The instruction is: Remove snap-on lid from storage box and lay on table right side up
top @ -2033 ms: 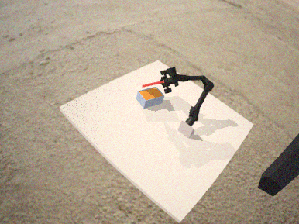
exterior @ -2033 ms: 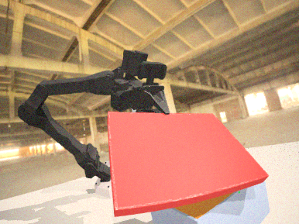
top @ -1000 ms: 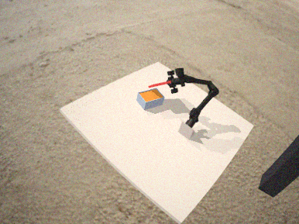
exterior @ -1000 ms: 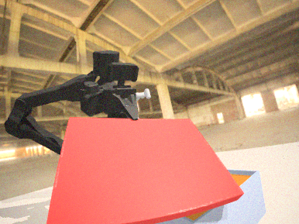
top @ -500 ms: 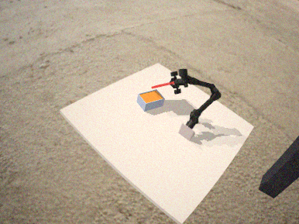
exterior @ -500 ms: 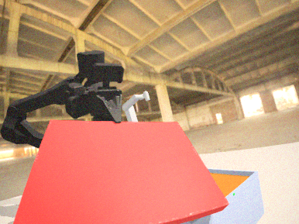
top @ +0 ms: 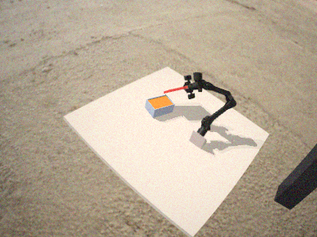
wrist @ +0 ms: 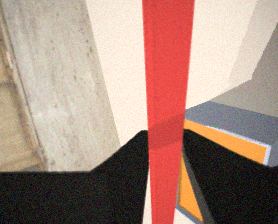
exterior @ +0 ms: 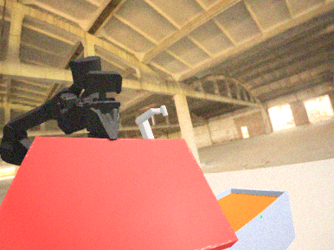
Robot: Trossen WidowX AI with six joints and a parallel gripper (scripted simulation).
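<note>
Right now the red lid is 5 cm below my gripper tip, 4 cm to the right of it and 4 cm ahead of it. From my gripper tip the other things lie so: storage box 19 cm below, 12 cm to the left, 11 cm ahead.
</note>
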